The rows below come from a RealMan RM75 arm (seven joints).
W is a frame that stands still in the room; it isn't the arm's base.
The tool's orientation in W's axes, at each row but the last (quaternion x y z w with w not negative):
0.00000 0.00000 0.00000 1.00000
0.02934 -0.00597 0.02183 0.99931
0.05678 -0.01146 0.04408 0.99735
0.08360 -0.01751 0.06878 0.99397
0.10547 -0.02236 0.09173 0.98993
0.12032 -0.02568 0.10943 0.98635
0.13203 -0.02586 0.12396 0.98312
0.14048 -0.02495 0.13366 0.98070
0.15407 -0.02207 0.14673 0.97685
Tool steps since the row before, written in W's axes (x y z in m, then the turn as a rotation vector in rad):
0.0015 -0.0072 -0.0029 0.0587 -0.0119 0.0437
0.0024 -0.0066 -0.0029 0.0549 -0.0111 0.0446
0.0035 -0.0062 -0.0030 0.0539 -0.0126 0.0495
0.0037 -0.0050 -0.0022 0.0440 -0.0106 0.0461
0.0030 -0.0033 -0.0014 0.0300 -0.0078 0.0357
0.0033 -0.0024 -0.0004 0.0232 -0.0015 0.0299
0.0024 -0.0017 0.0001 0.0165 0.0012 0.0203
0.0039 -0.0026 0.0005 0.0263 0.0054 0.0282
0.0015 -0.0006 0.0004 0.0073 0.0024 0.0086
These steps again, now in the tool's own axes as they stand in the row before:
0.0015 -0.0072 -0.0029 0.0587 -0.0119 0.0437
0.0021 -0.0069 -0.0025 0.0550 -0.0109 0.0446
0.0029 -0.0068 -0.0023 0.0540 -0.0117 0.0496
0.0029 -0.0058 -0.0014 0.0443 -0.0089 0.0462
0.0023 -0.0040 -0.0007 0.0304 -0.0058 0.0358
0.0027 -0.0031 0.0001 0.0246 0.0004 0.0288
0.0019 -0.0022 0.0005 0.0180 0.0021 0.0189
0.0031 -0.0033 0.0012 0.0291 0.0055 0.0252
0.0013 -0.0009 0.0006 0.0084 0.0026 0.0075

